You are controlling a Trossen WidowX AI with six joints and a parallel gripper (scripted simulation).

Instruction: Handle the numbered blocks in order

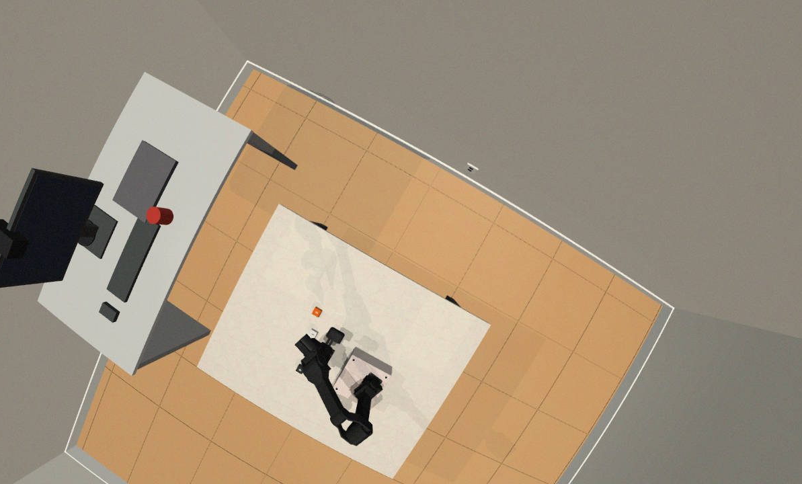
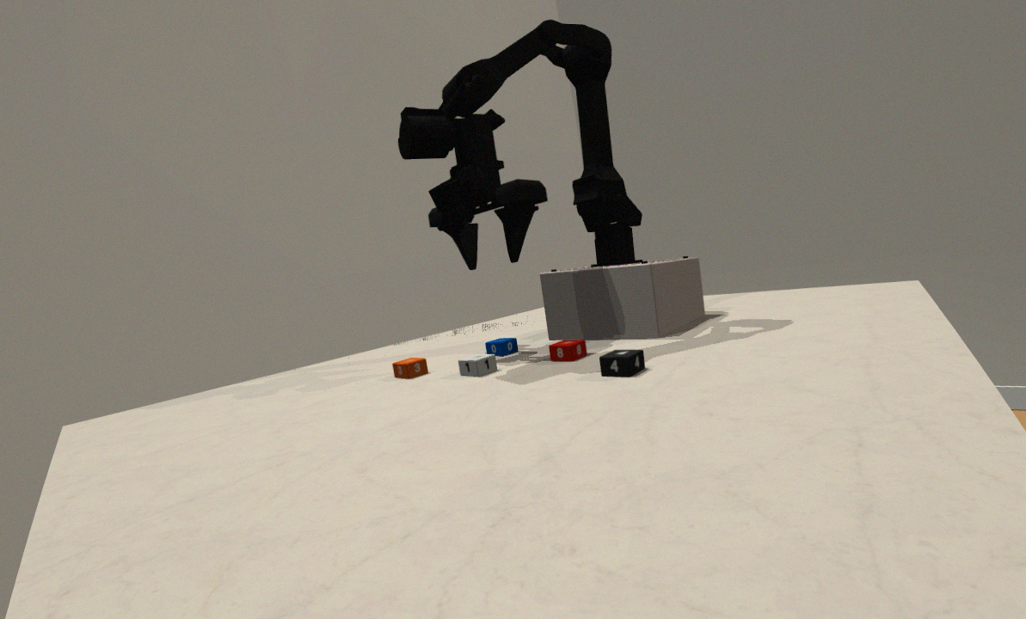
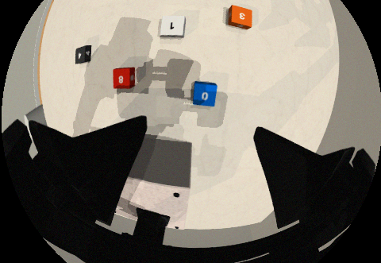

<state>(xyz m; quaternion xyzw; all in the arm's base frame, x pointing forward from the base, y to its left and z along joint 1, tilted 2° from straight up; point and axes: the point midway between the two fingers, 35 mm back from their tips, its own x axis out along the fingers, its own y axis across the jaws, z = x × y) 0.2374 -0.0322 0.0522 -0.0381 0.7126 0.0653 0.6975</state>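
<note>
Now: the blue block 10 mm to the right of my gripper tip and 120 mm below it. Round my gripper tip: orange block: 130 mm ahead, 30 mm to the right, 120 mm below; then white block: 90 mm ahead, 60 mm to the left, 120 mm below; then red block: 120 mm to the left, 120 mm below.
</note>
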